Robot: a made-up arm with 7 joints. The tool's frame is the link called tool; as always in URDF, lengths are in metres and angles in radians. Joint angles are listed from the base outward.
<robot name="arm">
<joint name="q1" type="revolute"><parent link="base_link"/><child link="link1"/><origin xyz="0 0.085 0" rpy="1.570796 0 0"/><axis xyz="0 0 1"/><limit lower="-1.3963" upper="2"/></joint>
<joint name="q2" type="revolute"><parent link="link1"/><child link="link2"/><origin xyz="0 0 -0.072" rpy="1.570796 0 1.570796"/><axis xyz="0 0 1"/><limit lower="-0.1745" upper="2"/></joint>
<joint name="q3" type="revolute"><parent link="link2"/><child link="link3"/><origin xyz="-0.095 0 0" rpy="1.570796 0 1.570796"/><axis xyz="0 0 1"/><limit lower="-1.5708" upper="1.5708"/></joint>
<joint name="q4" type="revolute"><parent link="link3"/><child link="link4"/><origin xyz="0 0 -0.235" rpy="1.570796 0 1.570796"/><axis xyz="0 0 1"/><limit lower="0" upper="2.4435"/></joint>
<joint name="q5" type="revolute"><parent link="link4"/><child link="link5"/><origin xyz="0 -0.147 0" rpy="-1.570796 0 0"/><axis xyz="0 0 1"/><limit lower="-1.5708" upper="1.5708"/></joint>
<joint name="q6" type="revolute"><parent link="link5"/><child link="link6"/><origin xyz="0 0 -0.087" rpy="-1.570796 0 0"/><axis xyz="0 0 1"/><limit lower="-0.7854" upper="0.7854"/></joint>
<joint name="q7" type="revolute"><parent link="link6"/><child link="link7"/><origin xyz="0 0 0" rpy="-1.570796 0 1.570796"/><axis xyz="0 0 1"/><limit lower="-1.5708" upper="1.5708"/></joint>
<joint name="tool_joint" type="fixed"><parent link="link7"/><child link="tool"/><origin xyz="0 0 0" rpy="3.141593 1.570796 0"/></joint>
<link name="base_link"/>
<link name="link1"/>
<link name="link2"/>
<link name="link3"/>
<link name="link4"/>
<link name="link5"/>
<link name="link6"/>
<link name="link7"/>
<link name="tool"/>
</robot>
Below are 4 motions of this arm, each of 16 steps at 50 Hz.
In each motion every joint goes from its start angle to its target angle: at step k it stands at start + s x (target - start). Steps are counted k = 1, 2, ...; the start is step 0. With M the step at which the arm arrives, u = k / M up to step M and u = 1 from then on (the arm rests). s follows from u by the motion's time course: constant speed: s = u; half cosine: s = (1 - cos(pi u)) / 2; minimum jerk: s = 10 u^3 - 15 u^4 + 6 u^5.
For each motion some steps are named. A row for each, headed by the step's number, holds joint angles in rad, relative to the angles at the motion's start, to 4 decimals.
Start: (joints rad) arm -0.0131 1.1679 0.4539 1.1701 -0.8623 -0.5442 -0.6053
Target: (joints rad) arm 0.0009 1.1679 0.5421 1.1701 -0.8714 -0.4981 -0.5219
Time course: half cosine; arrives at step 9
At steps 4, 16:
4: 0.0058 0.0000 0.0364 0.0000 -0.0038 0.0190 0.0345
16: 0.0140 0.0000 0.0882 0.0000 -0.0091 0.0461 0.0834

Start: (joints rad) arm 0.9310 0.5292 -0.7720 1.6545 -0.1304 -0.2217 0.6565
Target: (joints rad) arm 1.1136 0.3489 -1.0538 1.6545 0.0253 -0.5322 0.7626
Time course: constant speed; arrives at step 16
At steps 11, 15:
11: 0.1255 -0.1240 -0.1937 0.0000 0.1070 -0.2135 0.0729
15: 0.1712 -0.1690 -0.2642 0.0000 0.1460 -0.2911 0.0995

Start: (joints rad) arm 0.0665 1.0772 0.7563 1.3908 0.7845 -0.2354 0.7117
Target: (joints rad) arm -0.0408 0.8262 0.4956 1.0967 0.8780 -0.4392 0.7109
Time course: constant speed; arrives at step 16
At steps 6, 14, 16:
6: -0.0402 -0.0941 -0.0978 -0.1103 0.0351 -0.0764 -0.0003
14: -0.0939 -0.2196 -0.2281 -0.2573 0.0818 -0.1783 -0.0007
16: -0.1073 -0.2510 -0.2607 -0.2941 0.0935 -0.2038 -0.0008

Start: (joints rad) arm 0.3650 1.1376 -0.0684 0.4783 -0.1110 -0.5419 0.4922
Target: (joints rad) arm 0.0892 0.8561 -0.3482 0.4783 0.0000 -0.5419 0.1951
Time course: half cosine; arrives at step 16
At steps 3, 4, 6, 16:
3: -0.0232 -0.0237 -0.0236 0.0000 0.0094 0.0000 -0.0250
4: -0.0404 -0.0412 -0.0410 0.0000 0.0163 0.0000 -0.0435
6: -0.0851 -0.0869 -0.0864 0.0000 0.0343 0.0000 -0.0917
16: -0.2758 -0.2815 -0.2798 0.0000 0.1110 0.0000 -0.2971

